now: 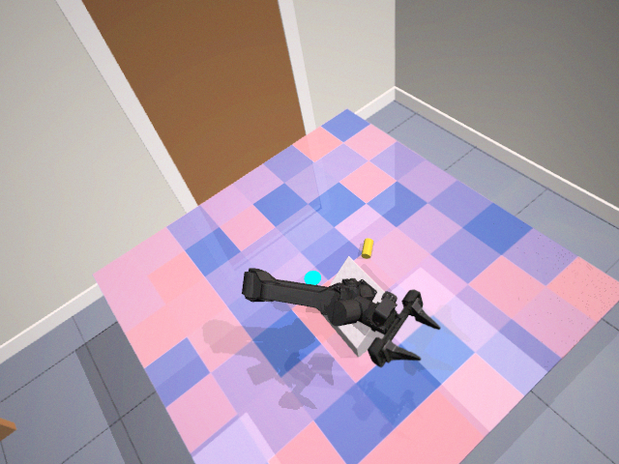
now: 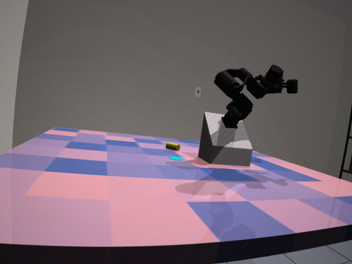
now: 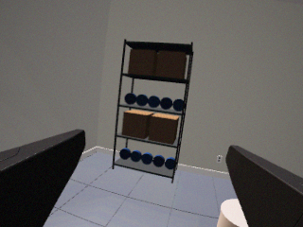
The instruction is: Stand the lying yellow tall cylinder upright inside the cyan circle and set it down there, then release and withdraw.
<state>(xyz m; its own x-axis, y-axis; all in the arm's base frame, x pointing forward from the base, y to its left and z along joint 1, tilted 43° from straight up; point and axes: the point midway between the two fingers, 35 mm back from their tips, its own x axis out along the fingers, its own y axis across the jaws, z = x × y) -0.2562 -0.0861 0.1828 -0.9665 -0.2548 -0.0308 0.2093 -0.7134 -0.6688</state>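
Right now my gripper tip is 470 mm short of the yellow tall cylinder, 240 mm to the left of it and 370 mm above it. The rest, counted from my gripper tip: cyan circle 520 mm ahead, 30 mm to the right, 390 mm below.
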